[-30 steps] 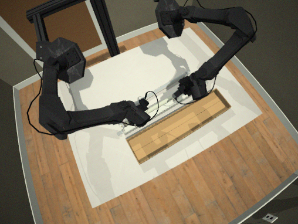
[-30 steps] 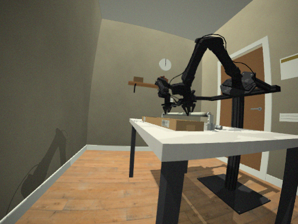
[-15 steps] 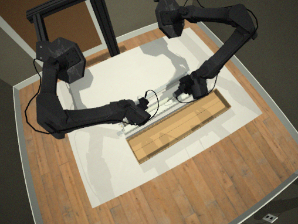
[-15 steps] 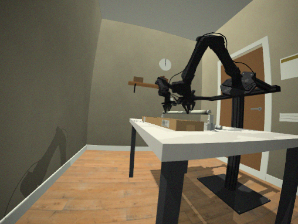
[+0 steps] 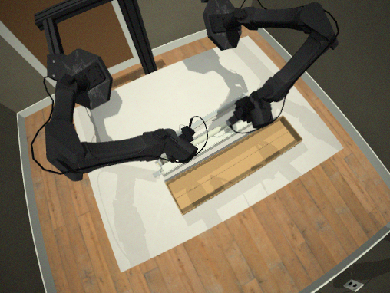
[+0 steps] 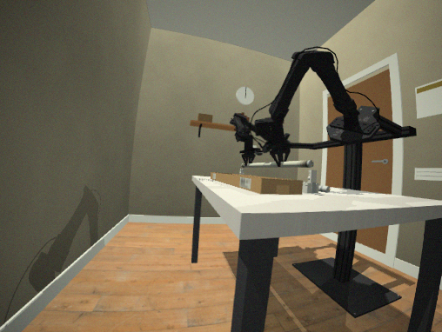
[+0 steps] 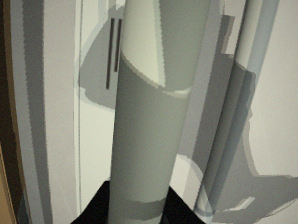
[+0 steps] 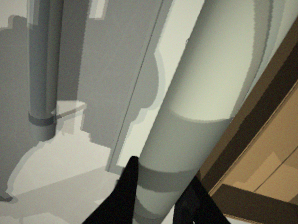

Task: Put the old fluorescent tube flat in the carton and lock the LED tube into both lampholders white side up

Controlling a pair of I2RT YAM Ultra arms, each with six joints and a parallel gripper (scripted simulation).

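Now: left hand 1 cm short of the old fluorescent tube and 12 cm to the left of it. Also, from my left hand: LED tube 11 cm behind, 15 cm to the right, 9 cm below; then brown carton 16 cm ahead, 10 cm to the right, 8 cm below.
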